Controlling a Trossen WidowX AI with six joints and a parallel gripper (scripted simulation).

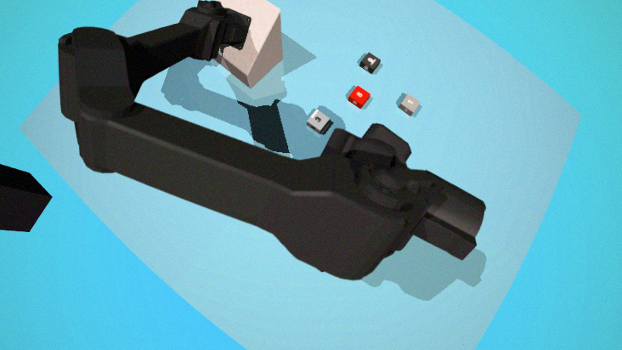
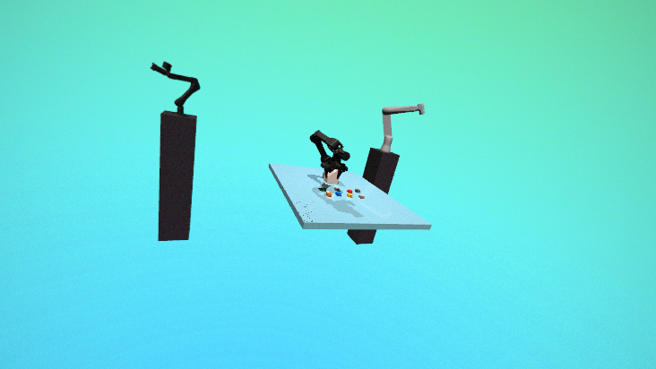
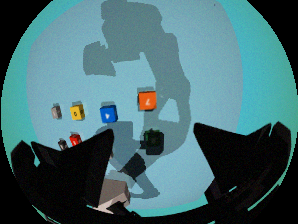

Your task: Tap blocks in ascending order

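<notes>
Now: gripper tip 18 cm to the right of the yellow block and 11 cm above it. From my gripper tip the other things lie so: orange block: 11 cm below, 1 cm ahead; then blue block: 11 cm below, 9 cm to the left, 1 cm behind; then green block: 11 cm below, 8 cm behind.
</notes>
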